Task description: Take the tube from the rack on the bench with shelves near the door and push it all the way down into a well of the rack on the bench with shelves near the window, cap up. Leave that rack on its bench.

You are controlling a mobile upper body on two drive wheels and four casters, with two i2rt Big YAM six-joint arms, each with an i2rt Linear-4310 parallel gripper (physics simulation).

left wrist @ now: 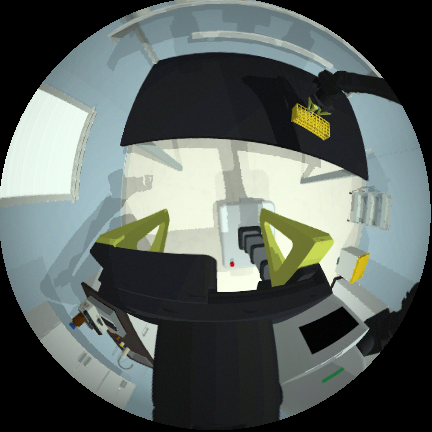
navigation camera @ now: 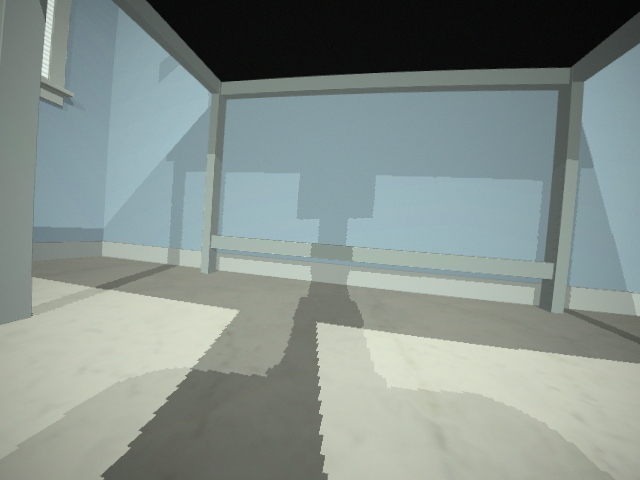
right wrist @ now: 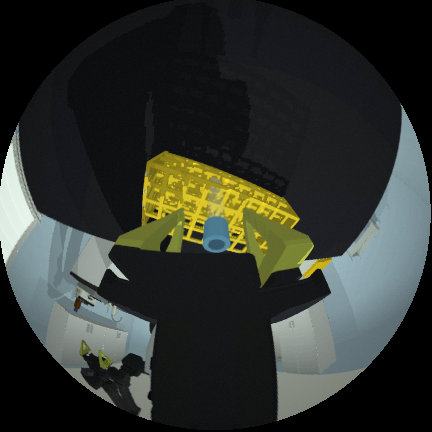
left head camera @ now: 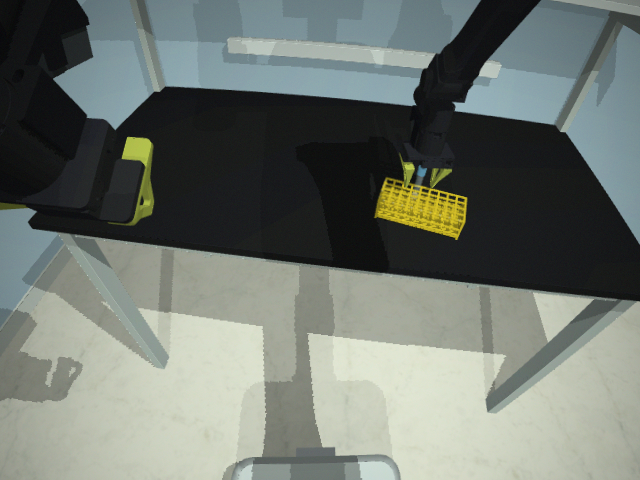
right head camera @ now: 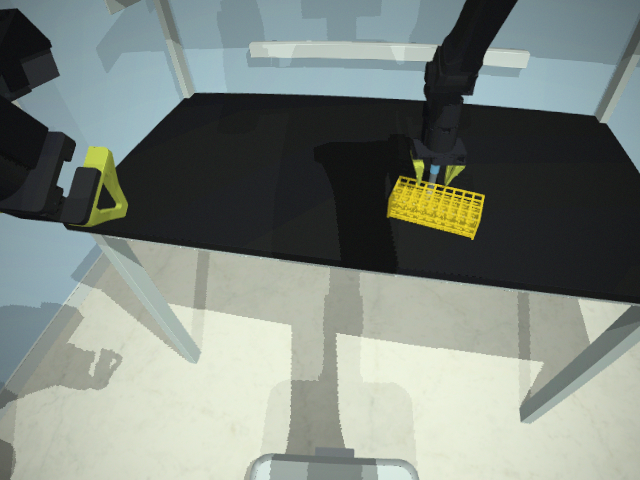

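Pixels of known places: left gripper, fingertip midpoint: [left wrist: 213, 213] [right wrist: 90, 344] [left head camera: 102, 203] [right head camera: 84, 206]; right gripper, fingertip midpoint: [left wrist: 312, 112] [right wrist: 213, 212] [left head camera: 418, 186] [right head camera: 432, 184]; left arm's base at its link origin: [right wrist: 130, 367].
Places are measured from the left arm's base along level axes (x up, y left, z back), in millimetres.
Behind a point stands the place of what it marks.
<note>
A tube with a blue cap [left head camera: 421, 171] @(x -382, y -450, z -738 mm) [right head camera: 434, 169] @(x -383, y -452, z -737 mm) [right wrist: 216, 232] @(x -379, y -455, z -755 mm) stands cap up in a back-row well of the yellow rack [left head camera: 444, 222] @(x -488, y -519, z -682 mm) [right head camera: 460, 222] @(x -488, y -519, z -680 mm) [left wrist: 311, 122] @(x -482, y -478, z -715 mm) [right wrist: 200, 167] @(x -482, y -436, z -765 mm). The cap and a length of grey tube body show above the rack's top. The rack stands on the black bench top [left head camera: 232, 206] @(x -496, y -14, z -742 mm) [right head camera: 232, 206] @(x -496, y 25, z -746 mm) [left wrist: 200, 100] @(x -496, y 53, z -824 mm). My right gripper [left head camera: 419, 184] @(x -424, y -453, z -737 mm) [right head camera: 433, 181] @(x -424, y -453, z -737 mm) [right wrist: 213, 212] @(x -424, y -453, z -737 mm) is partly open, pointing down, with one finger on each side of the tube and a gap to each. My left gripper [left wrist: 213, 213] @(x -133, y 4, z -343 mm) is wide open and empty, away from the rack.
A white wheeled base [left wrist: 227, 215] @(x -1150, y -39, z -211 mm) shows below the left gripper. A grey machine [left wrist: 310, 370] and a white box with a yellow face [left wrist: 359, 267] @(x -960, y -1971, z 668 mm) show in the left wrist view. Bench legs [left head camera: 118, 299] @(x -881, y 416, z -722 mm) [right head camera: 149, 299] @(x -891, y 417, z -715 mm) stand on the floor.
</note>
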